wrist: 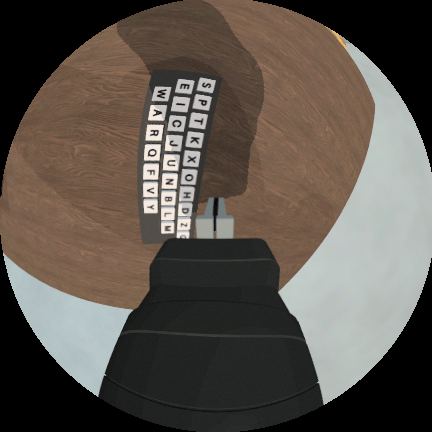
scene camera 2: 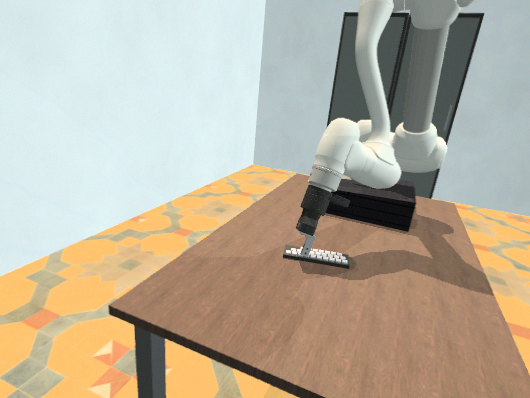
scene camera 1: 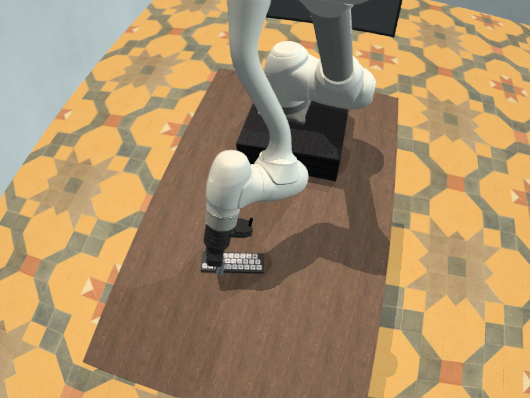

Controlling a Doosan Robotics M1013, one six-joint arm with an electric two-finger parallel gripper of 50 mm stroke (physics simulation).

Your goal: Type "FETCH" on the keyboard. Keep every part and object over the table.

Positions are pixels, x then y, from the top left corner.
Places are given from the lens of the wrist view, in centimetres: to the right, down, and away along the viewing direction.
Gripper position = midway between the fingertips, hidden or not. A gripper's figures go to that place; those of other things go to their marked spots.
my gripper [wrist: 215,207]: 0, -1, 16
dark keyboard [wrist: 179,105]: -3, -9, 11
